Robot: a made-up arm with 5 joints.
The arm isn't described. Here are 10 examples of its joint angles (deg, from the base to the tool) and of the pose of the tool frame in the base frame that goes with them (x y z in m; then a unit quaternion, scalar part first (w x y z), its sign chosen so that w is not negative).
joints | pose
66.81 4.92 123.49 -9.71 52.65 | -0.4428 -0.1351 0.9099 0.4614 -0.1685 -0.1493 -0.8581
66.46 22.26 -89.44 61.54 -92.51 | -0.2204 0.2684 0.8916 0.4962 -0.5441 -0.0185 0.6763
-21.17 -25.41 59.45 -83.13 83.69 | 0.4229 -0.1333 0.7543 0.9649 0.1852 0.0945 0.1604
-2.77 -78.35 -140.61 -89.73 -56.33 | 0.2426 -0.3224 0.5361 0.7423 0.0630 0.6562 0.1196
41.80 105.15 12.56 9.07 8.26 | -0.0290 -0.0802 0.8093 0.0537 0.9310 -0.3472 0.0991
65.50 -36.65 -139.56 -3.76 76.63 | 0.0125 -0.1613 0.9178 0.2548 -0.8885 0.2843 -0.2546
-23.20 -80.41 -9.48 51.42 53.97 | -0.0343 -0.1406 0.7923 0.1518 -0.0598 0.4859 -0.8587
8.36 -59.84 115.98 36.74 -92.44 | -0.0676 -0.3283 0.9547 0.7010 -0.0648 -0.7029 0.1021
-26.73 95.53 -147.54 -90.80 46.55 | 0.1610 -0.3218 1.0183 0.7914 -0.2230 -0.5685 0.0294
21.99 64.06 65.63 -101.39 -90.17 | -0.0640 -0.2304 1.0787 0.4856 -0.5649 0.2690 -0.6105
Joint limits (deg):
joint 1: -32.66..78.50
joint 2: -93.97..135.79
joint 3: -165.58..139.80
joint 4: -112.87..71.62
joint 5: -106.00..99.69
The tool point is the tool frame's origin. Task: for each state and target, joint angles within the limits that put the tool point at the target. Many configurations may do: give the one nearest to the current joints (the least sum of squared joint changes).
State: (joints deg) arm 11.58 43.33 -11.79 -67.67 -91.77
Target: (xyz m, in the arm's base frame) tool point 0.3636 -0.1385 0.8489
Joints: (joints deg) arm -8.17 -0.07 -9.82 -81.56 -95.29
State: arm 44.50 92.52 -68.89 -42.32 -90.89
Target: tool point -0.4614 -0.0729 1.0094
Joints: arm 48.37 96.30 -116.29 -57.51 -101.11
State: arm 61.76 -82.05 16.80 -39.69 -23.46
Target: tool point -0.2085 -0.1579 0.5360
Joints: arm 31.75 -64.74 11.61 -25.80 -19.70
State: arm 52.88 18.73 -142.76 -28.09 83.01
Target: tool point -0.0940 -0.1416 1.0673
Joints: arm 51.99 14.80 -141.76 -31.25 83.41
